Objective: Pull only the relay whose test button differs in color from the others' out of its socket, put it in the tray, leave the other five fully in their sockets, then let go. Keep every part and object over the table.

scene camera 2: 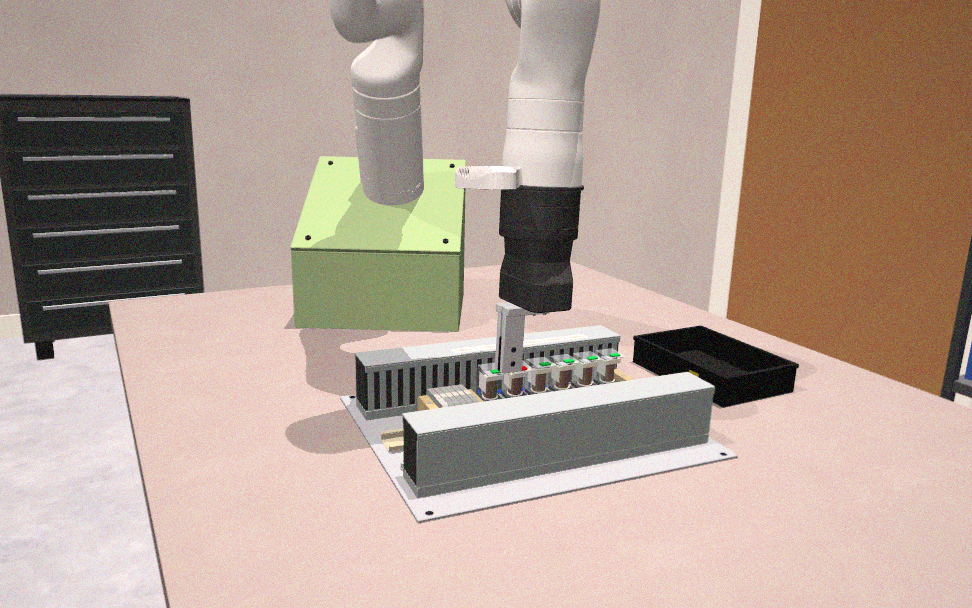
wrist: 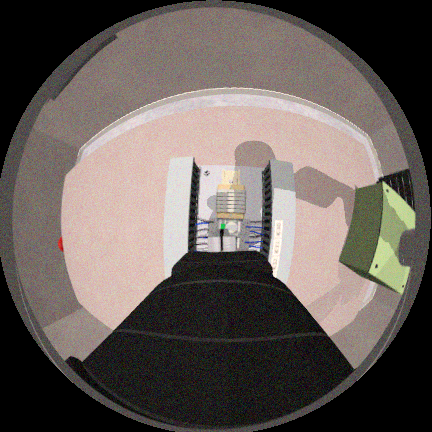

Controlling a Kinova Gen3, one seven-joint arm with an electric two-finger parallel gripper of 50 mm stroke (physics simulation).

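Pixels of known places: gripper, fingertip midpoint: (scene camera 2: 508,370) (wrist: 221,236); arm's base, origin of the base link: (scene camera 2: 393,187).
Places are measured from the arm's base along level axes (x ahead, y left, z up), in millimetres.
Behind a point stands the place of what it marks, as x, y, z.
The relay with the red test button (scene camera 2: 514,385) @(458, -189, -130) stands in the row, second from the terminal-block end. Its top looks level with its neighbours. My gripper (scene camera 2: 511,367) @(452, -191, -116) (wrist: 221,236) @(452, -191, -116) is shut on its upper part, fingers pointing straight down; the fingers hide much of the relay in the wrist view. A green-button relay (scene camera 2: 490,387) @(449, -212, -129) (wrist: 223,226) @(445, -203, -114) stands beside it on the terminal-block side. Several more green-button relays (scene camera 2: 563,375) @(474, -135, -128) stand upright in the row on the other side. The black tray (scene camera 2: 759,387) @(569, 92, -169) stands to the right of the panel in the scene view; it does not show in the wrist view.
The front grey duct (scene camera 2: 566,430) @(544, -207, -142) (wrist: 178,215) @(506, -238, -121) and the rear slotted duct (scene camera 2: 401,383) @(352, -247, -146) (wrist: 285,215) @(350, -191, -121) flank the row on the panel plate (scene camera 2: 559,478) @(551, -222, -181). Terminal blocks (scene camera 2: 453,395) @(426, -239, -138) (wrist: 231,201) @(423, -236, -137) sit at one end. The green robot pedestal (scene camera 2: 376,286) @(90, -95, -121) (wrist: 367,230) @(104, -80, -111) stands behind.
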